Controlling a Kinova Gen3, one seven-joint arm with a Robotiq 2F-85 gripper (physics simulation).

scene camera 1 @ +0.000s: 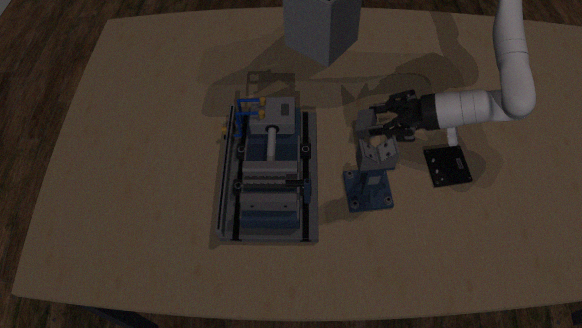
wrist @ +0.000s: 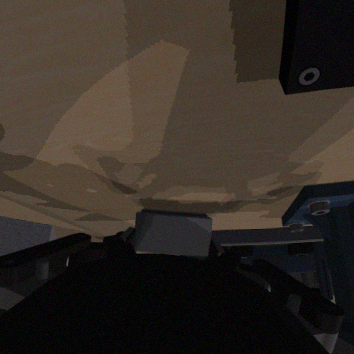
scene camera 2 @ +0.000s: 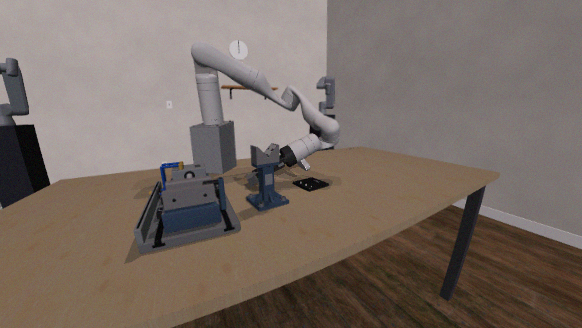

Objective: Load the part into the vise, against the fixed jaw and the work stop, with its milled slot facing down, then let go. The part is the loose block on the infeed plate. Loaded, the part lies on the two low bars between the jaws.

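Places are measured from the arm's base along level axes (x ahead, y left, z up), in centimetres.
Pixels of known places: gripper, fingertip midpoint: (scene camera 1: 368, 120) (wrist: 171, 244) (scene camera 2: 253, 175); arm's base, link origin: (scene camera 2: 213, 123).
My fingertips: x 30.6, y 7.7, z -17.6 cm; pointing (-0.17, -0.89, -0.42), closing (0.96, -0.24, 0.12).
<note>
Ahead of a thing's pixels: the offset from my fingertips to its top centre. "pt": to the spot under its first point.
The part, a grey block @(dx +0.0, dy -0.3, dz +1.0 cm) (scene camera 1: 366, 123) (scene camera 2: 251, 178) (wrist: 173, 234), is held off the table and looks tilted. My gripper (scene camera 1: 375, 120) (wrist: 171, 244) is shut on it, with a finger on either side. It is behind the V-block stand in scene camera 2. I cannot tell which way the milled slot faces. The vise @(dx +11.0, dy -21.1, dz +6.4 cm) (scene camera 1: 270, 220) (scene camera 2: 191, 217) stands to the left of the part in scene camera 1. Its fixed jaw (scene camera 1: 270, 201) (scene camera 2: 187, 195) is at the near end, the moving jaw (scene camera 1: 270, 167) behind it. The work stop @(pt dx +18.8, dy -13.9, dz +3.5 cm) (scene camera 1: 307, 191) (scene camera 2: 222, 194) is at the right side.
A blue stand (scene camera 1: 367, 202) (scene camera 2: 266, 185) with a grey V-block @(pt dx +15.5, dy -1.2, dz +9.6 cm) (scene camera 1: 378, 156) (scene camera 2: 264, 156) rises close beside my gripper, between vise and black infeed plate @(dx +10.2, dy +17.1, dz -2.7 cm) (scene camera 1: 448, 172) (scene camera 2: 311, 185) (wrist: 320, 45). Blue nozzles @(pt dx +0.0, dy -24.8, dz +7.2 cm) (scene camera 1: 250, 101) (scene camera 2: 171, 164) stand at the vise's rear left. A grey pedestal (scene camera 1: 320, 30) (scene camera 2: 210, 147) stands behind.
</note>
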